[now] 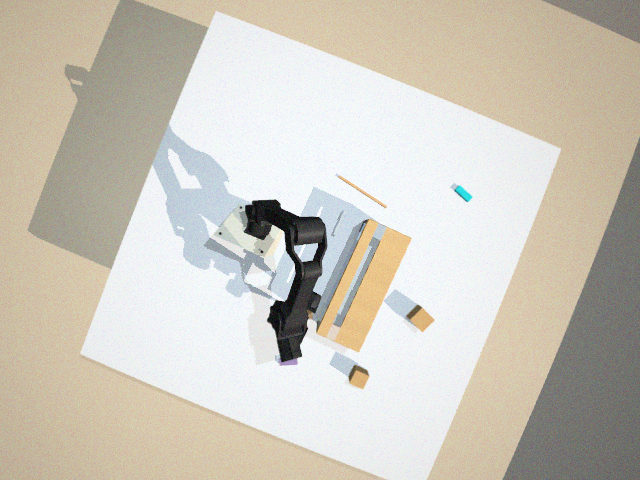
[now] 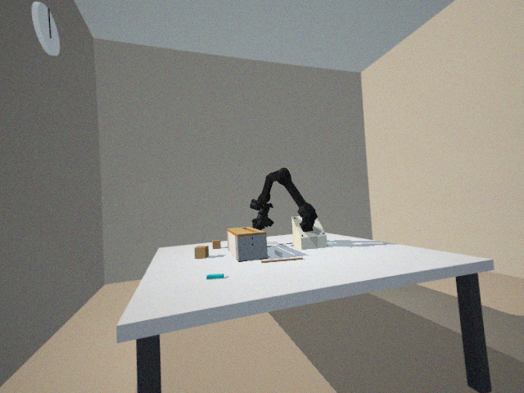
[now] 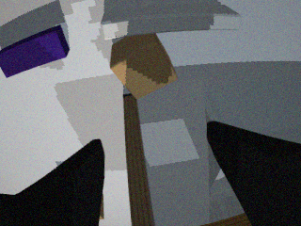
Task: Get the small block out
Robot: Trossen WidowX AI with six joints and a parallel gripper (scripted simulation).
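My gripper tip is 60 mm above the tan block and 10 mm past it. From my gripper tip the other things lie so: purple block 80 mm to the right, 70 mm below, 40 mm behind; box 170 mm to the left, 70 mm ahead, 10 mm below; thin wooden stick 450 mm to the left, 70 mm below, 10 mm ahead.
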